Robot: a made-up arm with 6 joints.
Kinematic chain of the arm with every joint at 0, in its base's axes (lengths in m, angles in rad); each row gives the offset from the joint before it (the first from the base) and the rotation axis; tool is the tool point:
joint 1: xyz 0 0 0.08 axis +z
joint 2: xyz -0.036 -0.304 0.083 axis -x
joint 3: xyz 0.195 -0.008 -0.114 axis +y
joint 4: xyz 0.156 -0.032 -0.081 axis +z
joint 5: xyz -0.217 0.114 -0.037 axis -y
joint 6: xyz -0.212 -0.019 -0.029 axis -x
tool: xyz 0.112 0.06 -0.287
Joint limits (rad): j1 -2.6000..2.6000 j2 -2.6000..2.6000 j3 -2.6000..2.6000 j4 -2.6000..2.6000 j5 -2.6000..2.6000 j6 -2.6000..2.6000
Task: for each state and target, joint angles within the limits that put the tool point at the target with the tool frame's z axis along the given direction. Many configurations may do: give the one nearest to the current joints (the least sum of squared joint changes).
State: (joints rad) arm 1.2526 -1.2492 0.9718 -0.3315 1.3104 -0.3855
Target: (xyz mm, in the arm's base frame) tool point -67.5 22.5 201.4 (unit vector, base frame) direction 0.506 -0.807 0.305
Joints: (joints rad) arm 0.5661 -1.5690 1.7799 -0.0851 1.7810 0.2249
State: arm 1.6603 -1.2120 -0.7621 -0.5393 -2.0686 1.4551
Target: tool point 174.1 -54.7 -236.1 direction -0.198 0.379 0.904
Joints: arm 1.2219 -0.7817 -0.9936 0.1333 -1.5917 0.9037
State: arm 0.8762 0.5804 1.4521 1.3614 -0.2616 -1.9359
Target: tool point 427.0 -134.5 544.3 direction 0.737 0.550 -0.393
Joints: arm 1.3807 1.2454 1.0561 1.6837 -0.2659 -1.3190
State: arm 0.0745 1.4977 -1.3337 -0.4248 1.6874 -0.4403
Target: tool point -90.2 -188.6 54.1 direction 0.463 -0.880 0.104
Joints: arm -0.7012 1.3973 -2.1843 0.2481 2.1561 0.0388
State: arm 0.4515 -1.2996 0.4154 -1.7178 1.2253 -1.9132
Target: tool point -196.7 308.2 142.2 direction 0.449 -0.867 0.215
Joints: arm 0.6551 -1.0021 1.3931 -1.2526 1.3396 -1.5965
